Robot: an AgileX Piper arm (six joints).
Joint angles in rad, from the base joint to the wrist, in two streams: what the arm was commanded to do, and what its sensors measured. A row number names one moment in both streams.
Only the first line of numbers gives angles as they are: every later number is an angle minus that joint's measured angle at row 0.
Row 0, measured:
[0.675, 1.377, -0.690, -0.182, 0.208, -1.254]
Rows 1 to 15, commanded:
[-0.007, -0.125, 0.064, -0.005, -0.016, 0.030]
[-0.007, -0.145, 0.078, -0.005, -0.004, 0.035]
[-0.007, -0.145, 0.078, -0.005, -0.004, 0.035]
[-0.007, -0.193, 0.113, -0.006, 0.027, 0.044]
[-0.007, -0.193, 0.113, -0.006, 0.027, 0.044]
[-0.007, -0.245, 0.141, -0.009, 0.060, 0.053]
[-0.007, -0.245, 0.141, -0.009, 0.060, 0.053]
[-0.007, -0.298, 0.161, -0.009, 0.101, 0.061]
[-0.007, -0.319, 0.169, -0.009, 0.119, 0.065]
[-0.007, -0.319, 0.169, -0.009, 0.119, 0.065]
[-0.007, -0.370, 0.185, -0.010, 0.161, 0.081]
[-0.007, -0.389, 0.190, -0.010, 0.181, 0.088]
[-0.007, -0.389, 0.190, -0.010, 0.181, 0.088]
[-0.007, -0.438, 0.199, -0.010, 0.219, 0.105]
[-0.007, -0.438, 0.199, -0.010, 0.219, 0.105]
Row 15, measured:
[-0.002, -0.371, 0.198, 0.001, 0.230, 0.082]
